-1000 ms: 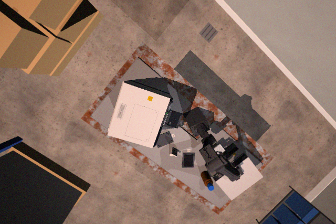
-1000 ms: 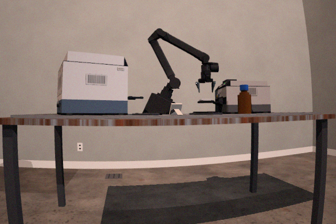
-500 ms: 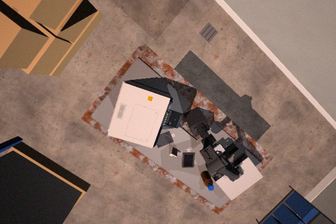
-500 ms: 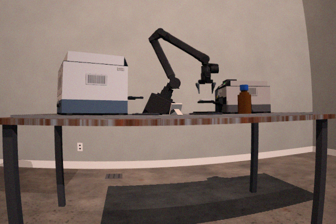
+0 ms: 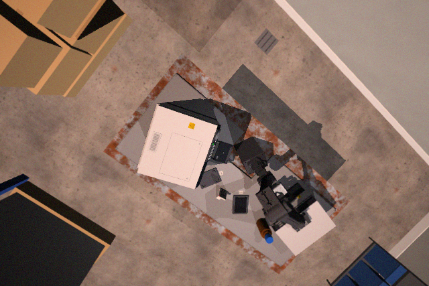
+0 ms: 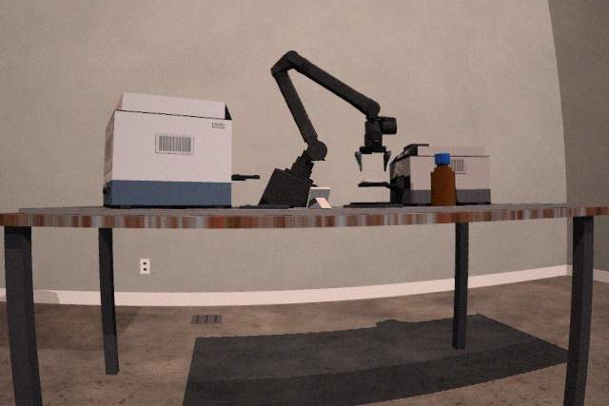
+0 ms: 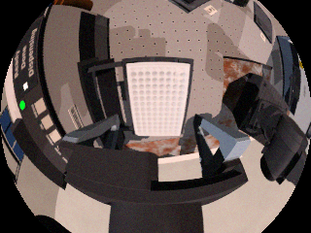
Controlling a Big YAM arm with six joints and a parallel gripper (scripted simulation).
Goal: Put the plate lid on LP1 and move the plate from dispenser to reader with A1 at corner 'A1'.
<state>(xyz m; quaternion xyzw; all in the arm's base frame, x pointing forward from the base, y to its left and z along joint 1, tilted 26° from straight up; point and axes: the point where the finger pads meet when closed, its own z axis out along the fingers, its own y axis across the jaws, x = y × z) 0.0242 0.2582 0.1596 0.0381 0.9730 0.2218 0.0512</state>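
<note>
My hand is 5 cm above the white well plate. Round my hand: brown capped bottle (26 cm ahead, 19 cm to the left, 3 cm below); then plate lid (28 cm ahead, 6 cm to the right, 13 cm below).
</note>
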